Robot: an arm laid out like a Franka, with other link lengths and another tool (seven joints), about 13 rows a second.
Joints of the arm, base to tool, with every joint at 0 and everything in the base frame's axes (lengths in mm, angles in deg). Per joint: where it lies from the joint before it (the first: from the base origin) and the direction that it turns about. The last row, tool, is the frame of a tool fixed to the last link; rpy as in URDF.
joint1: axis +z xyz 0 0 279.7
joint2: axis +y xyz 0 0 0
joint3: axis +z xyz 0 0 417.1
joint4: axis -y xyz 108.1 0 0
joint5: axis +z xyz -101.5 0 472.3
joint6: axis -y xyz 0 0 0
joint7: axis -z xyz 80.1 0 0
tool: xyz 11 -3 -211.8 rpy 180 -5.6 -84.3
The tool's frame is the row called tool.
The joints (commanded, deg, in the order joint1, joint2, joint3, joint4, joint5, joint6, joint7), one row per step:
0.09, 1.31, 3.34, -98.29, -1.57, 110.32, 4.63
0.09, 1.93, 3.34, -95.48, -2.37, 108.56, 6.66
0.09, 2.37, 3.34, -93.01, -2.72, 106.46, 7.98
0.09, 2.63, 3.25, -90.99, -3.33, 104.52, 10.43
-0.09, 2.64, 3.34, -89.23, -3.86, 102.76, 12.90
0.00, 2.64, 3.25, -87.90, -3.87, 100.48, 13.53
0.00, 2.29, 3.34, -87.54, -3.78, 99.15, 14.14
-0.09, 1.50, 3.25, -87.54, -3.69, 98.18, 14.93
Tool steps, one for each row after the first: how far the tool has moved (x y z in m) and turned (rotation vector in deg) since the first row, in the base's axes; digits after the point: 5 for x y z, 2 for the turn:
0.00479, -0.00283, 0.01823, -0.35, -0.52, -1.94
0.00601, -0.00448, 0.03422, -0.43, -0.50, -3.28
0.00531, -0.00839, 0.04809, -0.59, -0.45, -5.83
0.00290, -0.01216, 0.06274, -0.64, -0.58, -8.43
-0.00245, -0.01296, 0.07166, -0.67, 0.34, -9.19
-0.00840, -0.01207, 0.07692, -0.57, 0.94, -9.78
-0.01619, -0.01445, 0.08468, -0.42, 1.10, -10.80

